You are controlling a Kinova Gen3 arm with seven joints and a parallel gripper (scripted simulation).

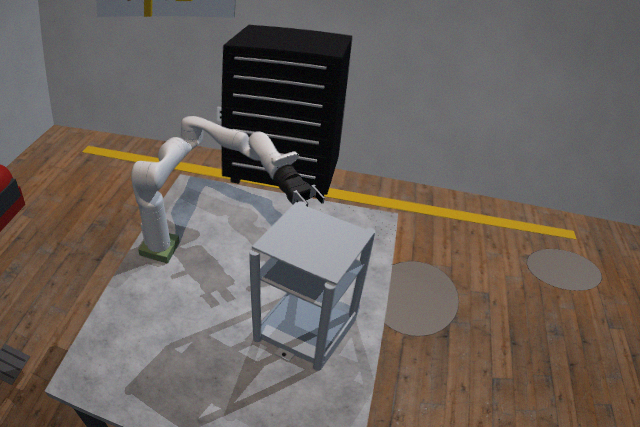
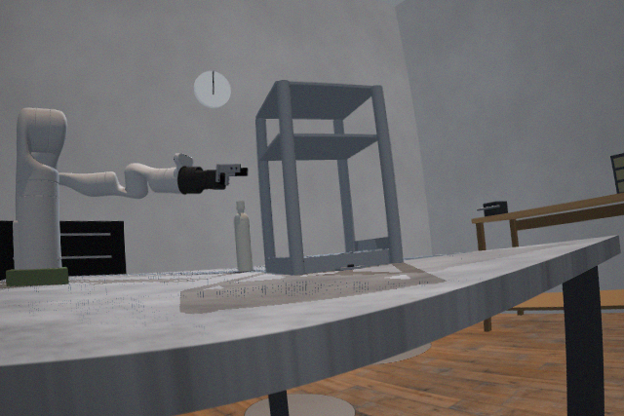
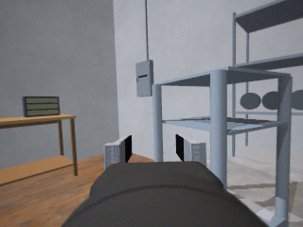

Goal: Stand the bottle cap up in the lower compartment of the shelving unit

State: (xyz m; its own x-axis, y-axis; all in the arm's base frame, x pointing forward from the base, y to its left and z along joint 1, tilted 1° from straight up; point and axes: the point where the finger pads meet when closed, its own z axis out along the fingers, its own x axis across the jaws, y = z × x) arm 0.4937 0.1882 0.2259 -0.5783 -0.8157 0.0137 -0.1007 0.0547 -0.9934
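Now: the bottle 15 cm below my hand. Round my hand: grey shelving unit 27 cm to the right, 11 cm ahead, 9 cm below.
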